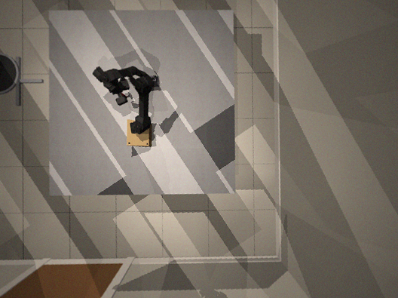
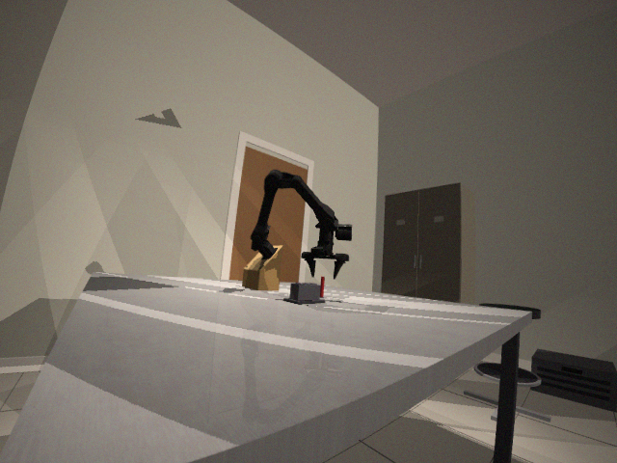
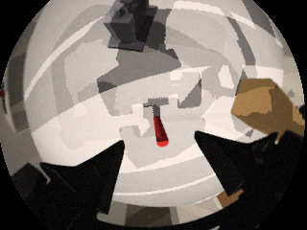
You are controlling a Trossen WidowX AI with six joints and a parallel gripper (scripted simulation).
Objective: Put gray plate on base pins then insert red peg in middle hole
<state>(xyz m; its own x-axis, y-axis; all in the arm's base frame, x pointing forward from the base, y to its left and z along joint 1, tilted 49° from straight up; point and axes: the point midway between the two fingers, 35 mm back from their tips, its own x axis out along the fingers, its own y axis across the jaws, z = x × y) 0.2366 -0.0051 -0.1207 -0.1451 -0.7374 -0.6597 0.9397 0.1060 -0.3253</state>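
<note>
My gripper tip is now 3 cm above the red peg. Also, from my gripper tip: gray plate: 9 cm ahead, 19 cm to the right, 3 cm below.
</note>
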